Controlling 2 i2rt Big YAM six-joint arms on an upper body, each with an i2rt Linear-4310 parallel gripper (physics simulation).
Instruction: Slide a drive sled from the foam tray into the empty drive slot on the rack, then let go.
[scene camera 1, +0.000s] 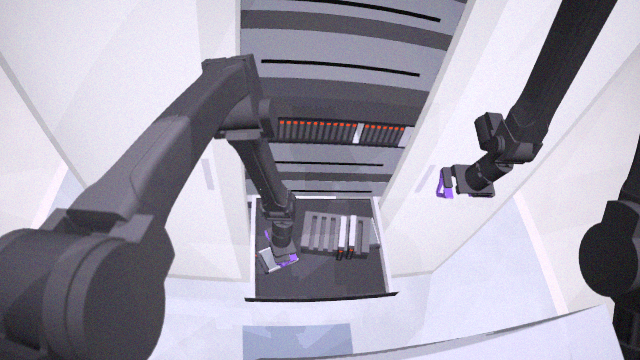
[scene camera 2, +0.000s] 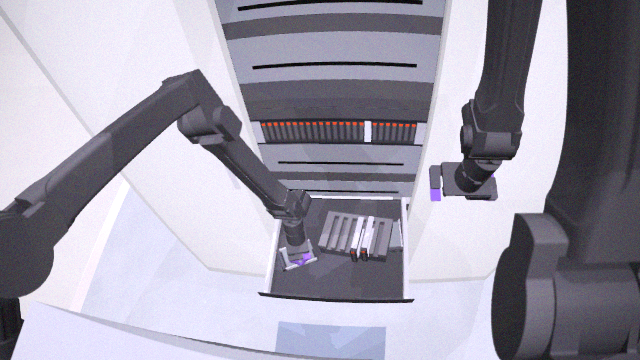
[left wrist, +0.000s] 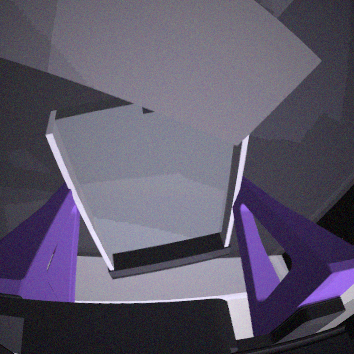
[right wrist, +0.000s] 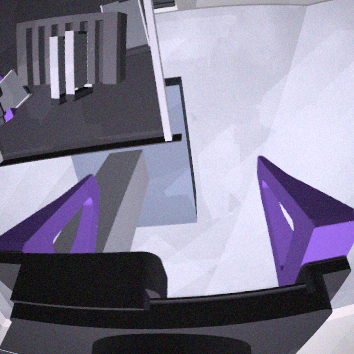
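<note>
A grey open-topped carrier with white rims is between the purple fingers of my left gripper, which press its two side walls from outside; the gripper is shut on it. The foam tray lies to its right and holds two white drive sleds with orange marks, one sled beside another sled. On the rack, a pale strip marks the drive slot in a row of dark, orange-tipped drives. My right gripper is open and empty.
The carrier and foam tray are inside a pulled-out drawer with low white side walls, below the drive row. A grey plate stands between the foam tray and the drawer's right wall. White panels flank the rack.
</note>
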